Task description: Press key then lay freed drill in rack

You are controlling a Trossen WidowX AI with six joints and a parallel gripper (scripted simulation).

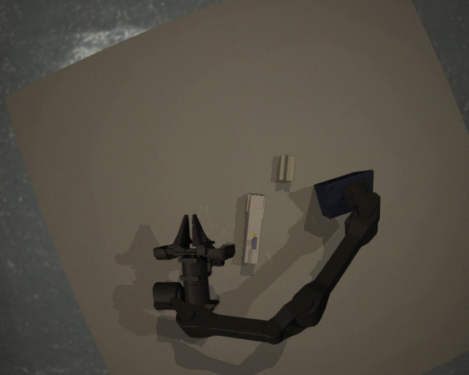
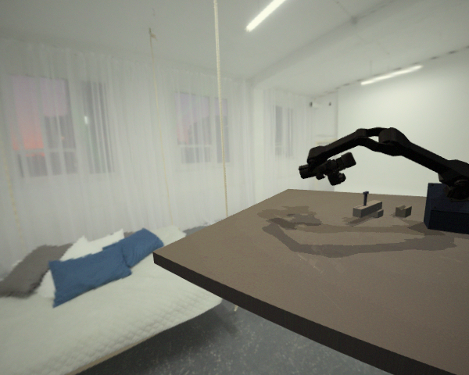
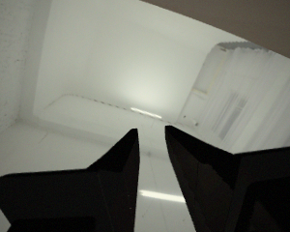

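The blue key is 10 cm behind my gripper tip, 14 cm to the left of it and 13 cm below it. The rest, counted from my gripper tip: drill: 13 cm behind, 9 cm to the left, 18 cm below; rack: 27 cm behind, 1 cm to the left, 20 cm below; block: 12 cm behind, 11 cm to the left, 18 cm below.
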